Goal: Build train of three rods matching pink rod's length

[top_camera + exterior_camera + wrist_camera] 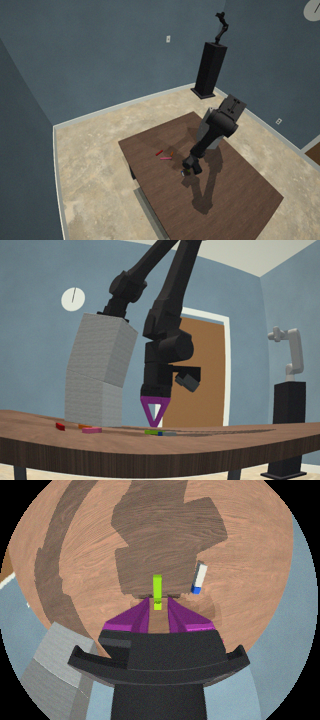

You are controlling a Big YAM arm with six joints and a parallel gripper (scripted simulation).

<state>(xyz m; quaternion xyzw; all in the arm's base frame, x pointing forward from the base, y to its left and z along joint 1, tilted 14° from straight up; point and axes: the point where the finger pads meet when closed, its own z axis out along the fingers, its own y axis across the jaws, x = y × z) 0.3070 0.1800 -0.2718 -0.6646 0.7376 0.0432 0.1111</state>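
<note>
Now: hand 20 mm above the lime rod. From my hand the other things lie so: orange rod (50 mm ahead, 170 mm to the right, 20 mm below); grey rod (60 mm ahead, 30 mm to the left, 20 mm below); blue rod (50 mm ahead, 10 mm to the left, 20 mm below).
</note>
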